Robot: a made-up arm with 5 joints. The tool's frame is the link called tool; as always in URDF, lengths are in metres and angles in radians. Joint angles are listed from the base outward. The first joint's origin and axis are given. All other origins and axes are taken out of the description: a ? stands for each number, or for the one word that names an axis. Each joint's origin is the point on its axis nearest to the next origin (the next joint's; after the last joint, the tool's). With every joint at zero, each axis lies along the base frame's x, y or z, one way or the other. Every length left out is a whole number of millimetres.
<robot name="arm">
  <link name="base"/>
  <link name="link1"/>
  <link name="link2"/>
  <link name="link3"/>
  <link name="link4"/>
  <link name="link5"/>
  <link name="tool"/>
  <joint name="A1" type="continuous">
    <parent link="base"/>
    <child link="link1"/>
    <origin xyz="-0.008 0.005 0.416" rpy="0 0 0"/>
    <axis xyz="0 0 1"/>
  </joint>
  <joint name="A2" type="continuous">
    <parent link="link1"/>
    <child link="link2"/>
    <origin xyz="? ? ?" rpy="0 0 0"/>
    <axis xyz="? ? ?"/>
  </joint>
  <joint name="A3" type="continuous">
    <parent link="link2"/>
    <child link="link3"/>
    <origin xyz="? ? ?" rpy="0 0 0"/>
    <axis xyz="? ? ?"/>
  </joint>
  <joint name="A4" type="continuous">
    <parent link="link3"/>
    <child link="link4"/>
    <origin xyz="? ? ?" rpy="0 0 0"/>
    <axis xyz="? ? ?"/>
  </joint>
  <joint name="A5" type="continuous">
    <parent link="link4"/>
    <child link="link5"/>
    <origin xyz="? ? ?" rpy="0 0 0"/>
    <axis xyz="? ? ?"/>
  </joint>
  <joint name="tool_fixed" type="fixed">
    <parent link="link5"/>
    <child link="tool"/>
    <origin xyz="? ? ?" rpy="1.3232 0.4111 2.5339"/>
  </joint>
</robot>
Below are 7 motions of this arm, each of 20 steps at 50 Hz.
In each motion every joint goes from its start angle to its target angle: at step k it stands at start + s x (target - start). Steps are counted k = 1, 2, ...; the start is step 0. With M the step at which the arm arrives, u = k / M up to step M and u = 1 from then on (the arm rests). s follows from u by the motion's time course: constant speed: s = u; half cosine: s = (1 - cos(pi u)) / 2; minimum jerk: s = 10 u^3 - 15 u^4 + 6 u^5.
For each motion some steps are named. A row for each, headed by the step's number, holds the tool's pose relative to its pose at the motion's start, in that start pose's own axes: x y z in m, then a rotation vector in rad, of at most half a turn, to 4 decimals.
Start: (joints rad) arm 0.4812 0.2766 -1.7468 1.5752 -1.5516
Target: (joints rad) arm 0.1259 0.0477 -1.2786 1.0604 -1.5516
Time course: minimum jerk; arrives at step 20
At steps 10, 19, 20:
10: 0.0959 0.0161 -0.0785 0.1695 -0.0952 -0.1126
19: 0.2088 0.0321 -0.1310 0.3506 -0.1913 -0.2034
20: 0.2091 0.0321 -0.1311 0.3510 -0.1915 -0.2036

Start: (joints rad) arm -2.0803 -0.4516 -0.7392 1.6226 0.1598
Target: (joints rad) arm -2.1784 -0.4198 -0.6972 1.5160 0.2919
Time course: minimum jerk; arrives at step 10
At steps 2, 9, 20:
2: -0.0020 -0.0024 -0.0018 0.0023 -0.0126 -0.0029
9: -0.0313 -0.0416 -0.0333 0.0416 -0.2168 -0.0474
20: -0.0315 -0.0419 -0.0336 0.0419 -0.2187 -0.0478

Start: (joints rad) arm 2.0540 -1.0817 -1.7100 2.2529 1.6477
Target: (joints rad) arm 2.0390 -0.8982 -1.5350 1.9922 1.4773
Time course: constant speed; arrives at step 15
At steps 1, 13, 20:
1: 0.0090 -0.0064 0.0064 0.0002 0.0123 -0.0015
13: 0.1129 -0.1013 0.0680 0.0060 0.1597 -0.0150
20: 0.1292 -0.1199 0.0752 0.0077 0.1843 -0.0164

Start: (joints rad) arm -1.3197 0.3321 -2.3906 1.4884 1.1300
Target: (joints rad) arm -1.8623 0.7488 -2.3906 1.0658 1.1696
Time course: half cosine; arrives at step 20
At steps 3, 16, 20:
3: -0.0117 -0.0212 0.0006 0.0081 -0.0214 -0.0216
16: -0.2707 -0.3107 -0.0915 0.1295 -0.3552 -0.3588
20: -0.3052 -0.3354 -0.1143 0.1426 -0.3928 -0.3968

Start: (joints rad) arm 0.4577 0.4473 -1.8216 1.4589 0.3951
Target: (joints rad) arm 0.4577 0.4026 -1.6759 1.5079 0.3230
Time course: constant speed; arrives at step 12
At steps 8, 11, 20:
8: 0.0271 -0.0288 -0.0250 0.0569 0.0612 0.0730
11: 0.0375 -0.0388 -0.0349 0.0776 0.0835 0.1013
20: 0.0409 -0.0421 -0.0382 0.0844 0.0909 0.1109

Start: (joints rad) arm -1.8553 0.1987 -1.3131 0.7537 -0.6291
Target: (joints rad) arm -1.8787 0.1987 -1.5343 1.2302 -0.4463
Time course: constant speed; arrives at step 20
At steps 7, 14, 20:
7: -0.0127 0.0245 0.0005 0.0319 -0.0843 0.0708
14: -0.0234 0.0529 0.0022 0.0683 -0.1666 0.1420
20: -0.0311 0.0802 0.0046 0.1031 -0.2353 0.2033

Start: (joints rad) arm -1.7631 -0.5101 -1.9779 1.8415 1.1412
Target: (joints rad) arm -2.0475 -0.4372 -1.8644 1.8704 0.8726
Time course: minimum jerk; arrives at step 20
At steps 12, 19, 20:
12: -0.0449 -0.0963 -0.0137 0.1175 0.0992 -0.0961
19: -0.0728 -0.1380 -0.0267 0.1803 0.1380 -0.1249
20: -0.0729 -0.1381 -0.0267 0.1805 0.1381 -0.1250

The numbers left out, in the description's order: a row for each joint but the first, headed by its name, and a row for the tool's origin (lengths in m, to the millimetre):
A2: xyz -0.011 -0.01 0, axis 0 1 0
A3: xyz 0.039 0 0.12, axis 0 1 0
A4: xyz 0.13 0 -0.502, axis 0 1 0
A5: xyz 0.102 0 -0.203, axis 0 0 -1
tool: xyz 0.001 0.011 0

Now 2 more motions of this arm.
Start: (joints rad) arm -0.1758 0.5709 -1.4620 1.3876 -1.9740
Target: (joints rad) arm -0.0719 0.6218 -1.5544 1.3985 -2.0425
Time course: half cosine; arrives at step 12
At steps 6, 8, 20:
6: -0.0308 -0.0016 0.0002 -0.0141 0.0736 0.0404
8: -0.0463 -0.0030 0.0008 -0.0215 0.1104 0.0606
20: -0.0618 -0.0046 0.0018 -0.0291 0.1472 0.0808

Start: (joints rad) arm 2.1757 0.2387 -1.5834 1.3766 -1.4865
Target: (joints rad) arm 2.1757 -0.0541 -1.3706 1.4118 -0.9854
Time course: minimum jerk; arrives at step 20
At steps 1, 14, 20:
1: 0.0000 0.0001 0.0000 0.0003 -0.0005 -0.0002
14: -0.0100 0.0439 0.0317 0.1890 -0.3563 -0.1206
20: -0.0113 0.0519 0.0379 0.2246 -0.4260 -0.1455

